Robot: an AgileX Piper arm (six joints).
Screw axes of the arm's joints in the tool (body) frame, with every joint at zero. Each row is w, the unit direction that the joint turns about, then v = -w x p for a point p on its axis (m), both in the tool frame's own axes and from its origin. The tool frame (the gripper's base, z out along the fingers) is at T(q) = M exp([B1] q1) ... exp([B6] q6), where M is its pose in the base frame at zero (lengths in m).
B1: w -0.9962 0 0.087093 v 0.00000 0.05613 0.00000
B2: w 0 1 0 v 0.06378 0.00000 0.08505
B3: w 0 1 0 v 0.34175 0.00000 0.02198
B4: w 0 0 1 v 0.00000 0.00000 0.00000
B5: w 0 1 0 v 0.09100 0.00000 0.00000
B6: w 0 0 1 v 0.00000 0.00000 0.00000
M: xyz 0.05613 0.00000 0.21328 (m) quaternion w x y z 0.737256 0 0.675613 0
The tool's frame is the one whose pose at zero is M.
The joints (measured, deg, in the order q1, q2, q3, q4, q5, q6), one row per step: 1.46 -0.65 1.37 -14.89 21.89 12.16; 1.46 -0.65 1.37 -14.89 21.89 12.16; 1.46 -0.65 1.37 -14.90 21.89 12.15; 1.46 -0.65 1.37 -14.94 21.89 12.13; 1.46 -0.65 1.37 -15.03 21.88 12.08; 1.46 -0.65 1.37 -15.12 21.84 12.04; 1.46 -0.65 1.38 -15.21 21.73 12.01; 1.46 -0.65 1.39 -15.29 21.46 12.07; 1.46 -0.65 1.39 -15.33 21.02 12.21; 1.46 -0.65 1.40 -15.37 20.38 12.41; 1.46 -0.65 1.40 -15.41 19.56 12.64; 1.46 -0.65 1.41 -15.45 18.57 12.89
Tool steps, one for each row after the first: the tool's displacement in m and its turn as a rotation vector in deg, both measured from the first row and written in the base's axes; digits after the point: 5 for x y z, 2 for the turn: 0.00000 0.00000 0.00000 0.00 0.00 0.00; 0.00000 -0.00001 0.00000 -0.02 0.00 0.00; 0.00000 -0.00003 0.00001 -0.08 0.00 0.00; 0.00001 -0.00008 0.00004 -0.22 -0.01 0.02; 0.00002 -0.00011 0.00011 -0.34 -0.05 0.03; 0.00008 -0.00012 0.00022 -0.46 -0.14 0.06; 0.00021 -0.00006 0.00057 -0.48 -0.40 0.11; 0.00041 0.00010 0.00123 -0.39 -0.83 0.18; 0.00070 0.00034 0.00211 -0.23 -1.46 0.29; 0.00104 0.00065 0.00333 -0.05 -2.27 0.44; 0.00144 0.00103 0.00474 0.16 -3.23 0.63
